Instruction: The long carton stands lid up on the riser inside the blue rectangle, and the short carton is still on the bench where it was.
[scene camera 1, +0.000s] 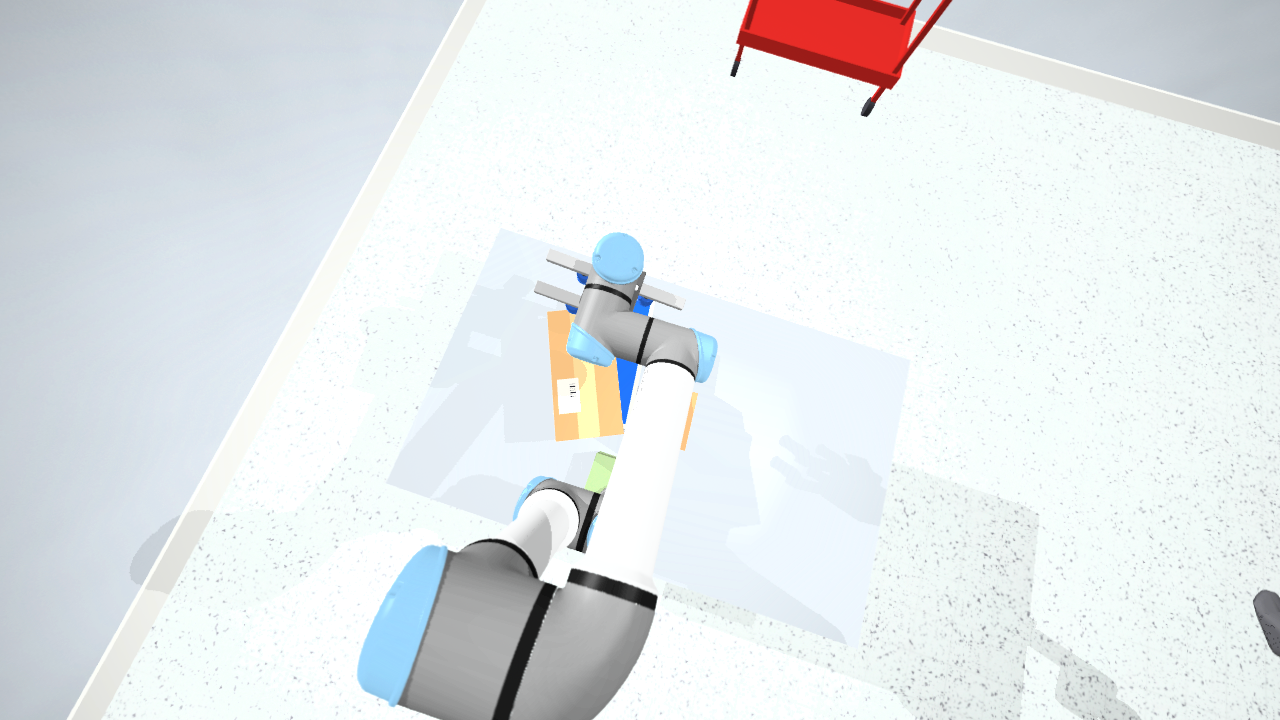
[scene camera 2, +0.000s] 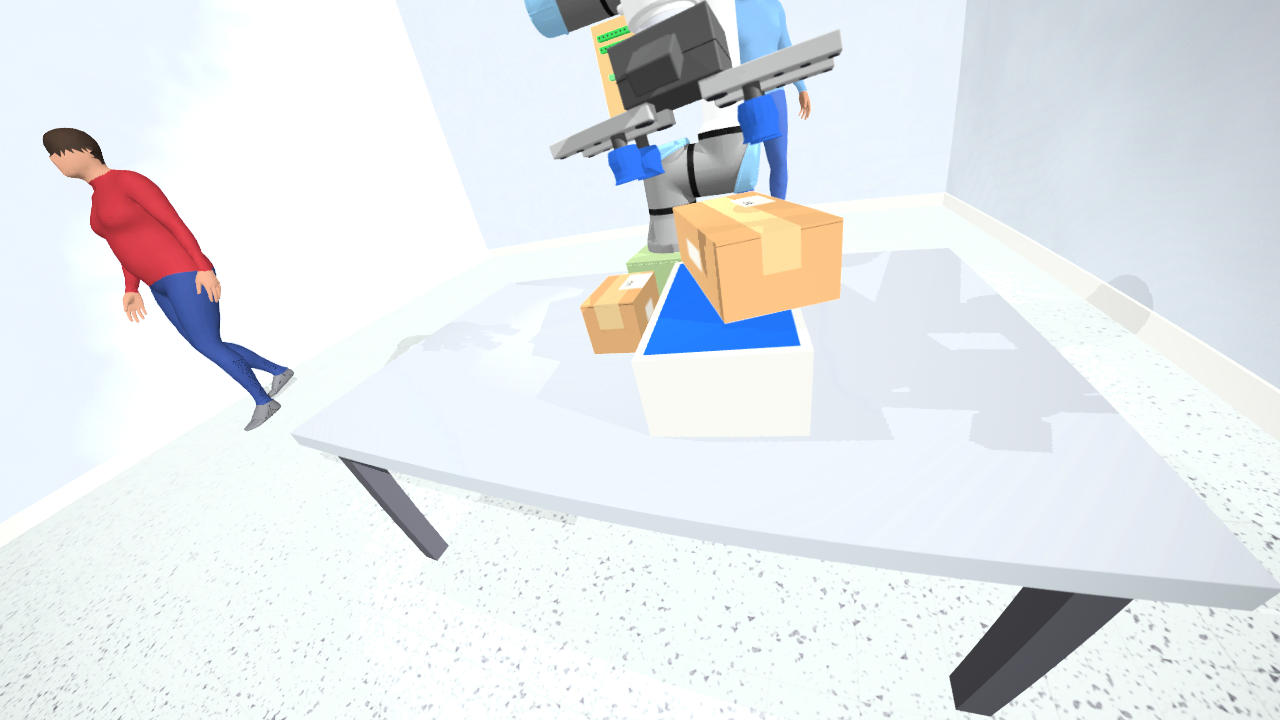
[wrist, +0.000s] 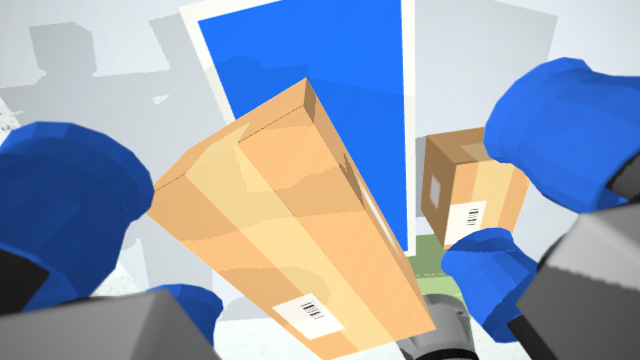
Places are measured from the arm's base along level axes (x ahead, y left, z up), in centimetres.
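Pixels of known places: hand at its tool point: (scene camera 2: 699, 159) (wrist: 331, 227); arm's base at its link origin: (scene camera 2: 678, 244).
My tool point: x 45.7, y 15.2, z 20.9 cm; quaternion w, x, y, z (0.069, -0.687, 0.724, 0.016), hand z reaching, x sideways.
Note:
For each thing: its top centre in the pictures, then the offset to it from my tool point. Level surfaces: height alone.
- long carton at its top centre: (wrist: 317, 280) (scene camera 2: 738, 210) (scene camera 1: 584, 371) dx -15.0, dy +2.5, dz -8.9 cm
- white riser at its top centre: (wrist: 330, 166) (scene camera 2: 723, 292) (scene camera 1: 605, 355) dx -8.0, dy -0.2, dz -19.2 cm
- blue rectangle at its top centre: (wrist: 330, 166) (scene camera 2: 723, 292) (scene camera 1: 605, 355) dx -8.0, dy -0.2, dz -19.2 cm
- short carton at its top centre: (wrist: 486, 207) (scene camera 2: 619, 287) (scene camera 1: 672, 416) dx -18.9, dy -21.6, dz -20.9 cm
- bench at its surface level: dz -31.3 cm
The long carton (scene camera 1: 586, 411) (scene camera 2: 778, 264) (wrist: 280, 215), with tape and a label on its upward face, rests askew on the white riser (scene camera 2: 725, 394) (wrist: 410, 150). It covers part of the blue rectangle (scene camera 1: 629, 394) (scene camera 2: 707, 333) (wrist: 350, 40) and sticks out past one long side of the riser. The short carton (scene camera 2: 617, 313) (wrist: 492, 185) stands on the bench (scene camera 1: 805, 358) (scene camera 2: 402, 420), apart from the riser on its other side; the arm partly hides it in scene camera 1. My gripper (scene camera 1: 615, 291) (scene camera 2: 696, 143) is open, with its four blue cups above the riser and cartons, touching neither carton.
The arm's green base (scene camera 1: 601, 474) (scene camera 2: 651, 266) (wrist: 435, 286) stands behind the cartons. A red cart (scene camera 1: 819, 59) stands beyond the bench. A person in red (scene camera 2: 143, 223) is left of the bench; a person in light blue (scene camera 2: 760, 35) is behind the arm.

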